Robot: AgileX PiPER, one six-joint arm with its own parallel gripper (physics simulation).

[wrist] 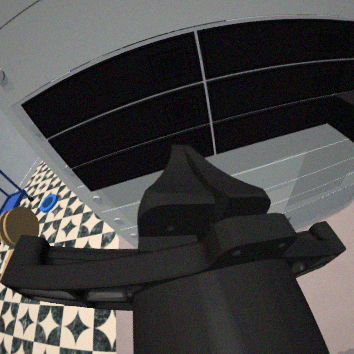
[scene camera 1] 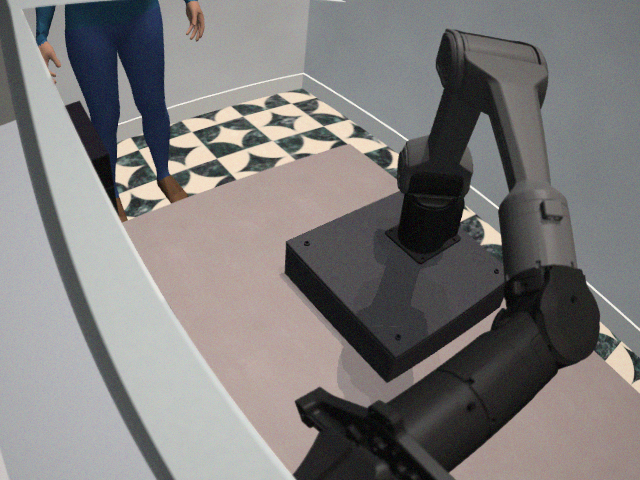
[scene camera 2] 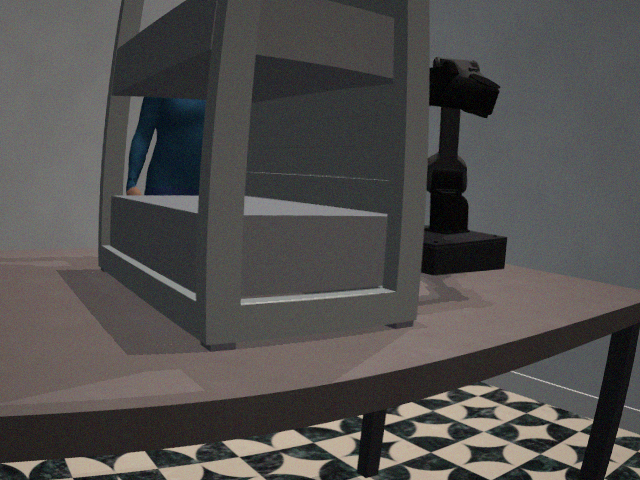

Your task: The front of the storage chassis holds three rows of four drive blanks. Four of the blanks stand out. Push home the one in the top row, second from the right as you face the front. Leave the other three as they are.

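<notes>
The storage chassis shows in the wrist view with its pale lower panel (wrist: pixel 260 157) below three rows of black blanks. The top row's leftmost blank (wrist: pixel 125 82) and the one beside it (wrist: pixel 270 47) look flush. A dark block (wrist: pixel 346 112) juts out low at the right edge. I cannot make out the top row's second blank from the right. My gripper (wrist: pixel 178 155) is shut and empty, its fingertips together in front of the lower blanks near the divider; contact cannot be judged. In scene camera 1, its fingertips are out of frame. In scene camera 2, it is hidden.
A grey rack frame (scene camera 2: pixel 224 206) (scene camera 1: pixel 103 289) stands on the table (scene camera 2: pixel 289 356) (scene camera 1: pixel 206 248). A dark block (scene camera 1: pixel 85 131) sticks out past the frame near a standing person (scene camera 1: pixel 121 62). The arm's base plate (scene camera 1: pixel 336 268) (scene camera 2: pixel 465 253) lies beside the rack. A brown round stool (wrist: pixel 21 226) stands beyond the table.
</notes>
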